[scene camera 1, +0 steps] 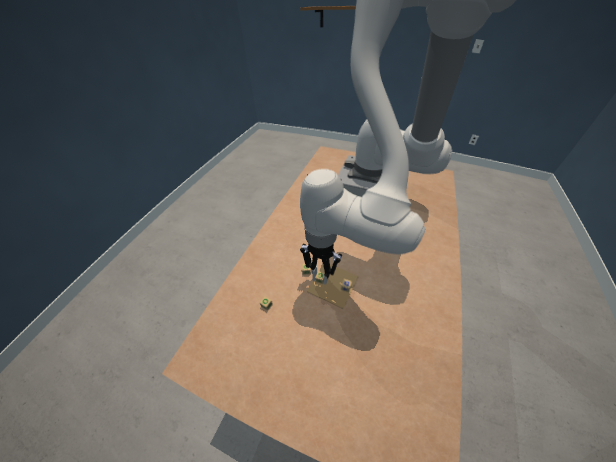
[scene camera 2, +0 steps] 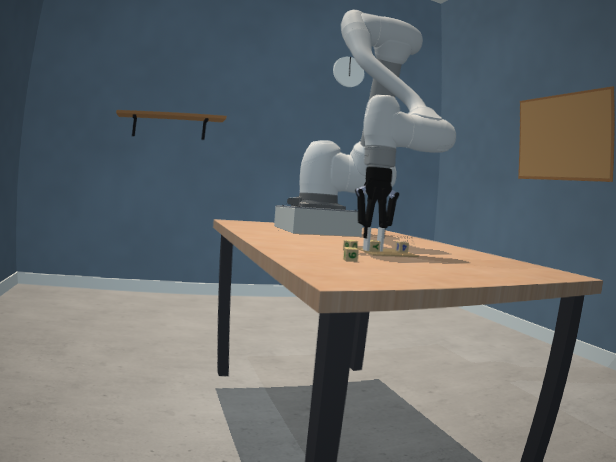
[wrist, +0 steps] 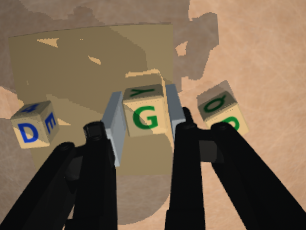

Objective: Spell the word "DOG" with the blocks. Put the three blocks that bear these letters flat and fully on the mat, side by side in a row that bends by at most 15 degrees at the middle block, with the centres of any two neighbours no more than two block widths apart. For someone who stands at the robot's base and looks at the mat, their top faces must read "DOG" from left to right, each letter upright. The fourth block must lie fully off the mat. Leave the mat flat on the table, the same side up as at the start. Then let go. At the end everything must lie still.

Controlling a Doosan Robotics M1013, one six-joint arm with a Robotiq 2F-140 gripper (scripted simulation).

My gripper shows in scene camera 1, in scene camera 2 and in the wrist view (pixel 145 103). One and the same spot on my gripper: (scene camera 2: pixel 365 219) is (scene camera 1: pixel 308 265).
